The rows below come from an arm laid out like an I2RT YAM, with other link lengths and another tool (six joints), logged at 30 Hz.
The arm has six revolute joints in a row. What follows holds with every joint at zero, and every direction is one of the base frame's.
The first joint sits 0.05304 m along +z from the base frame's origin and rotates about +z.
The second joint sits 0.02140 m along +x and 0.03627 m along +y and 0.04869 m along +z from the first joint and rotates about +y.
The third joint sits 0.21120 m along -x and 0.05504 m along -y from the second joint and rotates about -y.
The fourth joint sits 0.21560 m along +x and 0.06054 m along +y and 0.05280 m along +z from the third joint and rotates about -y.
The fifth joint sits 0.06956 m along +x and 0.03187 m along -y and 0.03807 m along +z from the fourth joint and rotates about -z.
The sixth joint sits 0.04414 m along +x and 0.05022 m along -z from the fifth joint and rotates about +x.
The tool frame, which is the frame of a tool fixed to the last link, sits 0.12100 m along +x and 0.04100 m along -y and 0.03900 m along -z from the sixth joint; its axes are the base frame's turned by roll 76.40, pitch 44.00 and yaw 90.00 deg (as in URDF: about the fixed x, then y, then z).
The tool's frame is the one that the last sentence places.
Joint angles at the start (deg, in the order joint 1, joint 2, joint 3, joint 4, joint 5, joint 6):
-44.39, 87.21, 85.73, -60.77, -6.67, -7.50
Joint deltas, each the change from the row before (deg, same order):
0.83, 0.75, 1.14, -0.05, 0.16, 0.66
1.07, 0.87, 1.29, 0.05, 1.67, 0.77
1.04, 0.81, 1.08, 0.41, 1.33, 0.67
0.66, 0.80, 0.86, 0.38, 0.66, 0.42
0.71, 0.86, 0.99, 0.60, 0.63, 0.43
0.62, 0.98, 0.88, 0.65, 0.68, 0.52
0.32, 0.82, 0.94, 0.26, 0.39, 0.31
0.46, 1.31, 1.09, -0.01, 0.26, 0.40
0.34, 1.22, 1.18, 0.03, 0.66, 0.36
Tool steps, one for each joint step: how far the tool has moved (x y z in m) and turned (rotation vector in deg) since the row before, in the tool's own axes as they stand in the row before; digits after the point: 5 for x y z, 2 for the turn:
-0.00045, 0.00554, 0.00182, -0.34, -0.03, -0.12
-0.00301, 0.00410, 0.00064, 0.66, -0.95, -0.45
-0.00290, 0.00492, 0.00171, 0.24, -0.91, -0.52
-0.00210, 0.00382, 0.00238, -0.01, -0.47, -0.30
-0.00287, 0.00505, 0.00284, -0.26, -0.64, -0.38
-0.00262, 0.00397, 0.00354, -0.08, -0.61, -0.18
-0.00248, 0.00298, 0.00214, -0.08, -0.42, -0.07
-0.00053, 0.00246, 0.00406, 0.18, 0.15, 0.05
-0.00233, 0.00190, 0.00294, 0.36, -0.33, -0.01

